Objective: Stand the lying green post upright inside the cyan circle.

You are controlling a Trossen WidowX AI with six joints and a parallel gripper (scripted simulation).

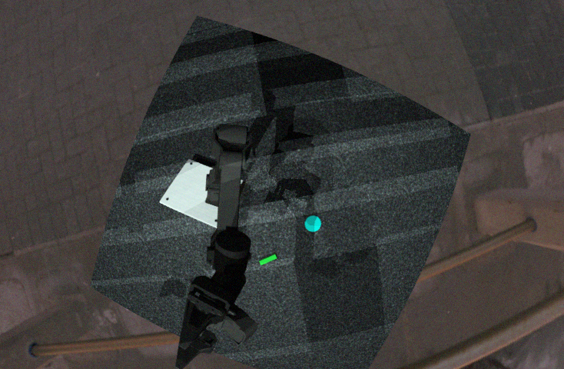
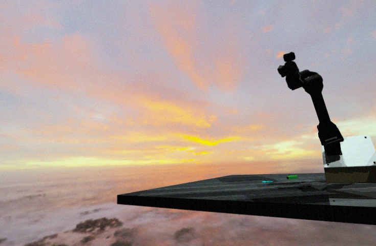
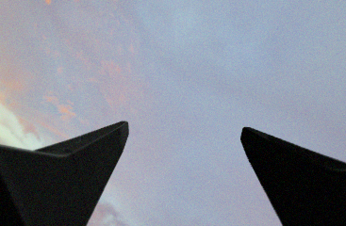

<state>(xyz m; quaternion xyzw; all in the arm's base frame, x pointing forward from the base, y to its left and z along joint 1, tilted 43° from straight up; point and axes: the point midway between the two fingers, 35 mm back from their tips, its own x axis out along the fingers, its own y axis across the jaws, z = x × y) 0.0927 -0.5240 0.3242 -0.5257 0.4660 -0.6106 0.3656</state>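
Now: the green post 10 cm ahead of my gripper tip and 76 cm below it. From my gripper tip the other things lie so: cyan circle: 21 cm ahead, 18 cm to the left, 76 cm below.
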